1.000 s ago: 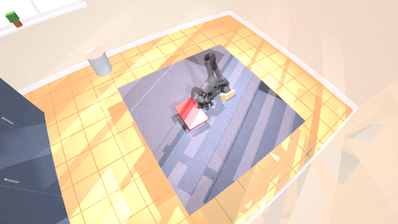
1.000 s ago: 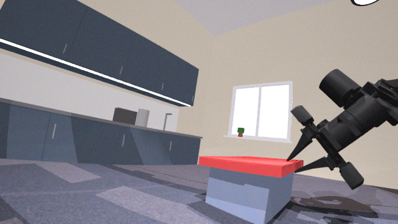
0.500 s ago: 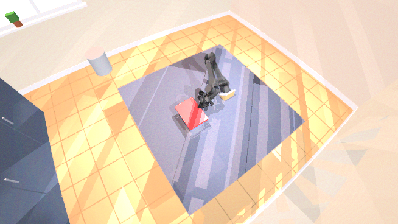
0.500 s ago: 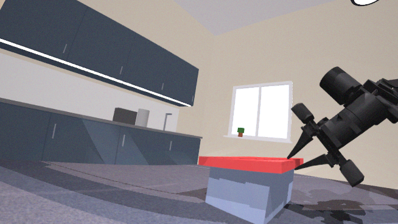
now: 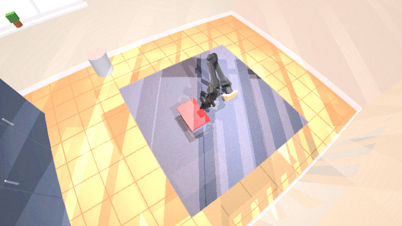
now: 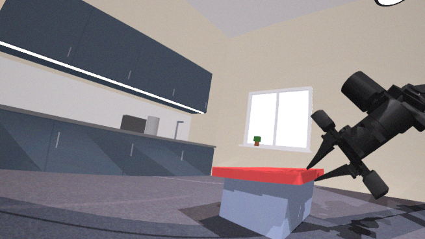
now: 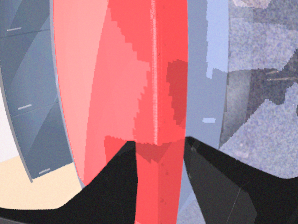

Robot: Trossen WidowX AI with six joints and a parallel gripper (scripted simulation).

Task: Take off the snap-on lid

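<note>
My gripper tip is 80 mm short of the lid and 10 mm to the left of it. The rest, counted from my gripper tip: storage box 70 mm ahead, 10 mm to the right, 60 mm below.
</note>
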